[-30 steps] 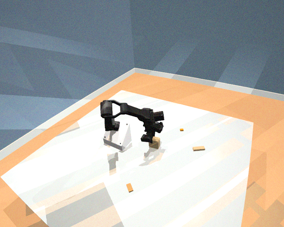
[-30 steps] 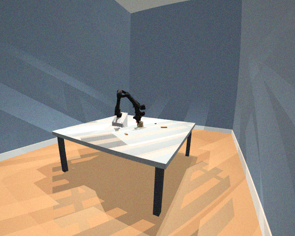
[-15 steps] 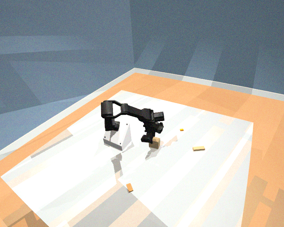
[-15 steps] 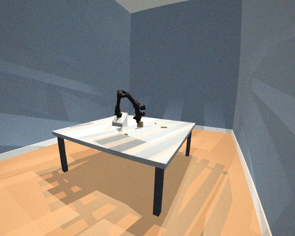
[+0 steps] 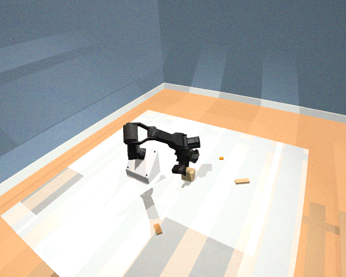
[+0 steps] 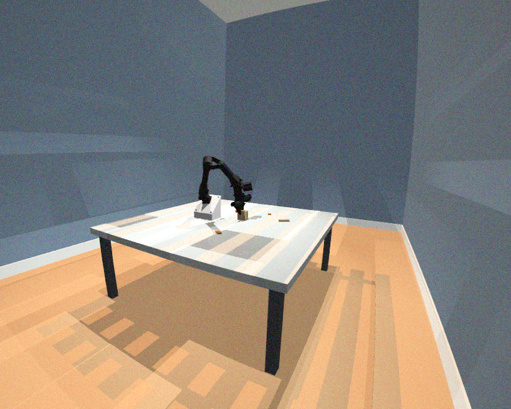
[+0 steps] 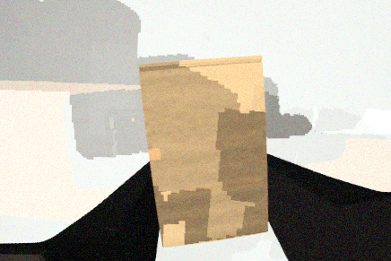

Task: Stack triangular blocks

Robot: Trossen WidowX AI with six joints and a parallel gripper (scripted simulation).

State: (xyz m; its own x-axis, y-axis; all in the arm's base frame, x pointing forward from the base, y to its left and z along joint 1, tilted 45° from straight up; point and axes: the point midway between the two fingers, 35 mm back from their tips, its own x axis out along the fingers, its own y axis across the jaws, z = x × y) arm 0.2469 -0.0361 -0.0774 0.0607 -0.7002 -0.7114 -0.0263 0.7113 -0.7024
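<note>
Now: gripper tip 10 mm below the tan wooden triangular block and 10 mm past it. The rest, counted from my gripper tip: tiny red cube: 280 mm to the left, 110 mm behind, 30 mm below; then small orange cube: 220 mm to the left, 140 mm ahead, 30 mm below.
</note>
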